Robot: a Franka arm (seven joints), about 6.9 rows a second.
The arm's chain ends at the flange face. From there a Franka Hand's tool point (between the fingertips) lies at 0.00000 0.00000 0.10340 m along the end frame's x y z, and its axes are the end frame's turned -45 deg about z.
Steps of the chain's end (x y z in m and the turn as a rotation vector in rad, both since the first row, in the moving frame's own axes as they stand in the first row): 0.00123 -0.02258 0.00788 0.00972 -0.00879 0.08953; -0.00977 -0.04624 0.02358 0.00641 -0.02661 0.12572; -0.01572 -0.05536 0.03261 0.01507 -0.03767 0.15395; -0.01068 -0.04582 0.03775 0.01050 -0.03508 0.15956; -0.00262 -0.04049 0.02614 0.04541 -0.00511 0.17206
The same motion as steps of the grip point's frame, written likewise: 0.01696 -0.01645 0.00787 0.01309 0.00066 0.08953; 0.02447 -0.04211 0.02354 0.02335 -0.01428 0.12572; 0.02668 -0.05423 0.03253 0.03729 -0.01598 0.15395; 0.02332 -0.04341 0.03768 0.03223 -0.01738 0.15956; 0.03003 -0.03390 0.02603 0.03572 0.02850 0.17206
